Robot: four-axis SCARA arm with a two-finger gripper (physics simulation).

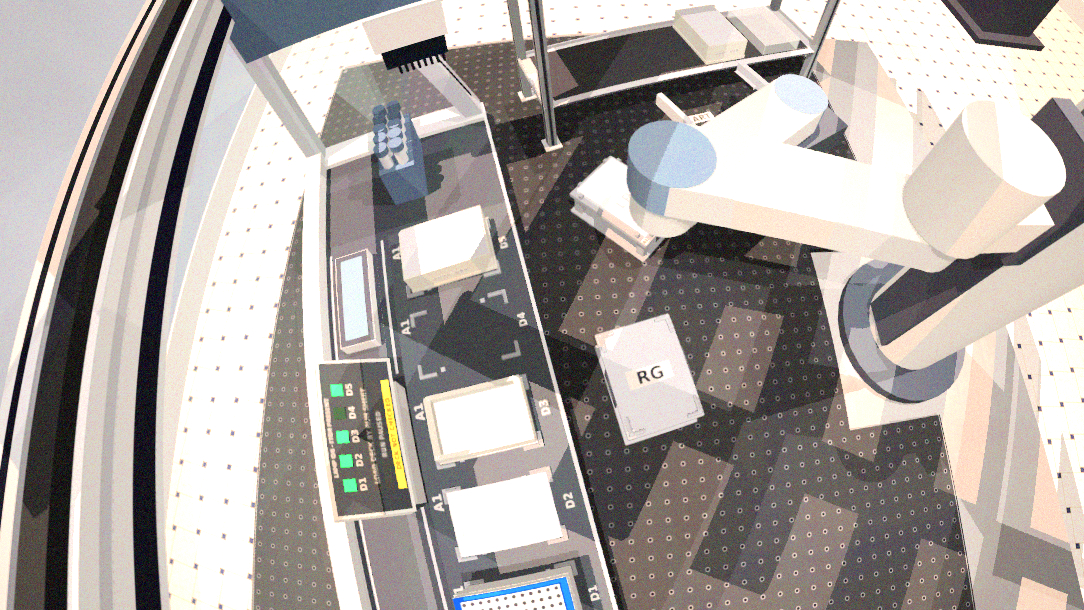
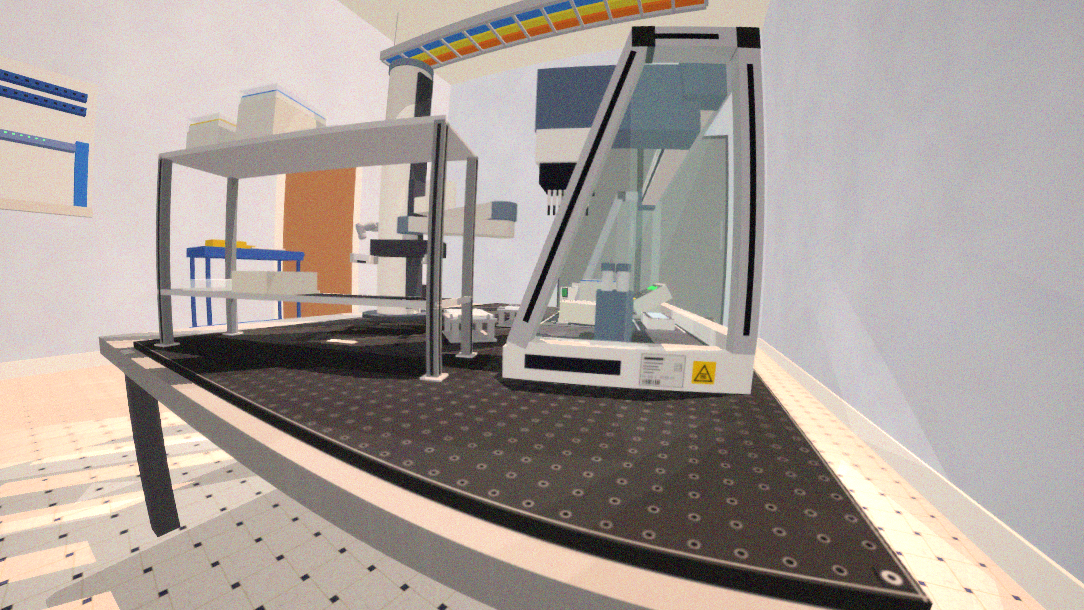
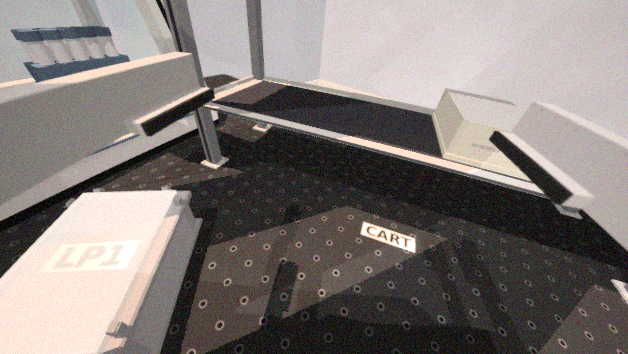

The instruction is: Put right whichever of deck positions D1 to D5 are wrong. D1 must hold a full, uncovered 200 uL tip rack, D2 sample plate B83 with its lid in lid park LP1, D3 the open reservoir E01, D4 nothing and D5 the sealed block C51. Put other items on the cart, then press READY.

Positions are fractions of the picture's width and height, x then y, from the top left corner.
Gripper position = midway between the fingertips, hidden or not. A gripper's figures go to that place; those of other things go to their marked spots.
Scene:
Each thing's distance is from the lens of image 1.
my gripper (image 1: 0.65, 0.13): 78 cm
cream trough (image 1: 0.45, 0.68): 63 cm
piece marked RG (image 1: 0.60, 0.63): 65 cm

